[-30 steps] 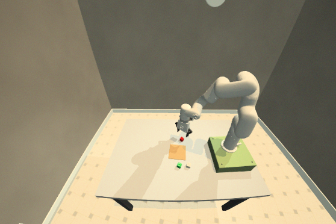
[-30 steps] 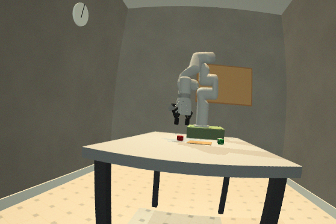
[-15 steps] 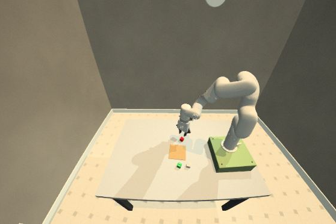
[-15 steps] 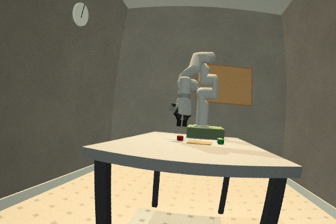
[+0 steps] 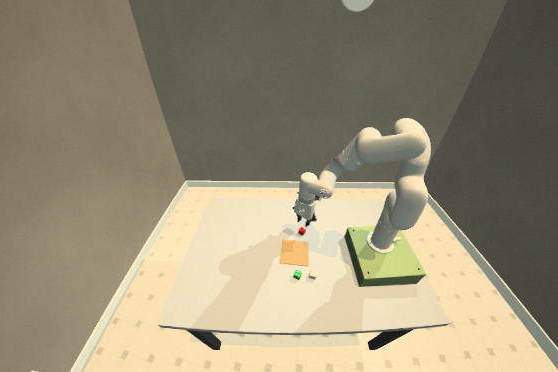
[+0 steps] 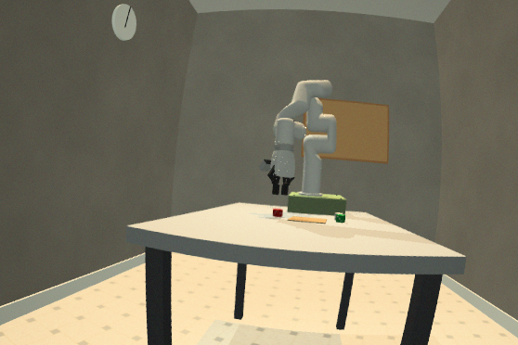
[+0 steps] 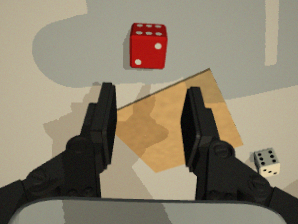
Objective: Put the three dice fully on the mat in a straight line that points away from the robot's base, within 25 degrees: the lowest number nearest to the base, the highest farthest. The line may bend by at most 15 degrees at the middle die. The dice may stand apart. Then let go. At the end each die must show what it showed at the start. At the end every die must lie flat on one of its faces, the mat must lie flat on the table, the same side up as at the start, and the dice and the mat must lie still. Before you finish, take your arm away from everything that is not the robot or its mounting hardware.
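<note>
Right now my hand is 90 mm above the red die. From my hand the other things lie so: green die: 240 mm to the left, 90 mm below, 70 mm ahead; then white die: 250 mm to the left, 90 mm below; then mat: 110 mm to the left, 110 mm below, 60 mm ahead.
</note>
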